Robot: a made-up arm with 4 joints.
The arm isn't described. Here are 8 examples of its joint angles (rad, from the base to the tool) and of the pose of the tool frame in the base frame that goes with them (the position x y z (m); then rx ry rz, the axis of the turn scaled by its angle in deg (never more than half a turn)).
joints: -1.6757 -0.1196 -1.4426 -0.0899
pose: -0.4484 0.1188 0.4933 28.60 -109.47 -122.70
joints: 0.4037 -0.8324 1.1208 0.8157
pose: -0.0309 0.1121 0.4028 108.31 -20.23 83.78
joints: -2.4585 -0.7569 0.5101 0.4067
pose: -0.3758 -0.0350 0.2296 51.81 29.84 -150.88
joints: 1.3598 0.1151 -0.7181 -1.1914
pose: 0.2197 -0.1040 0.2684 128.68 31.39 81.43
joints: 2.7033 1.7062 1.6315 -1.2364
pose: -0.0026 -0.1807 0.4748 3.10 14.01 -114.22
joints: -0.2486 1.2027 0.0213 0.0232
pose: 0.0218 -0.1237 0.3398 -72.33 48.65 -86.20
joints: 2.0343 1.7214 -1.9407 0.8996
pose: -0.0571 -0.0826 0.2476 -70.98 32.74 -55.92
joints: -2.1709 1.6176 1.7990 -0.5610
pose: 0.0038 -0.1536 0.2498 -86.76 39.38 -86.13
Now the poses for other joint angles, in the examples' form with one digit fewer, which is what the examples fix.
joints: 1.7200 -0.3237 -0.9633 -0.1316
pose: 0.036 0.035 0.003 -153.2 -15.7 12.6
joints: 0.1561 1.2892 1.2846 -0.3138
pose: -0.221 -0.175 0.310 118.9 -99.4 25.4
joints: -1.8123 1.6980 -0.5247 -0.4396
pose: -0.052 -0.104 0.552 29.3 -1.2 -61.1
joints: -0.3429 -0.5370 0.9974 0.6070
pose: -0.153 0.056 0.492 91.8 -42.2 128.1
